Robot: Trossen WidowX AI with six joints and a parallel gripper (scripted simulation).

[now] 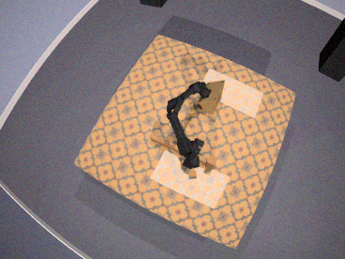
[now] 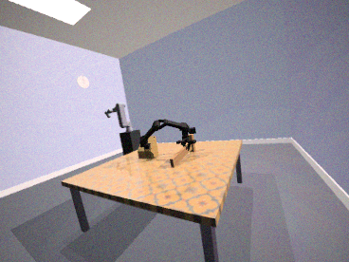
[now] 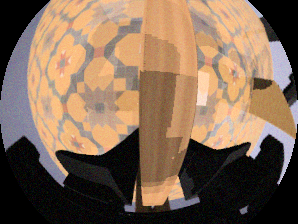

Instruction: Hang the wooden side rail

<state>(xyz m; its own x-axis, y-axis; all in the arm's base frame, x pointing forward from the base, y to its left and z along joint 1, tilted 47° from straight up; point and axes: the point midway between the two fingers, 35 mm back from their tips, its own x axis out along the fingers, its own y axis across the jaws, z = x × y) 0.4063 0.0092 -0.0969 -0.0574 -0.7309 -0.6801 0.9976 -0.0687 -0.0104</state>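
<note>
Now: the headboard post 10 mm ahead of my gripper tip, 120 mm to the left of it and 50 mm above it.
</note>
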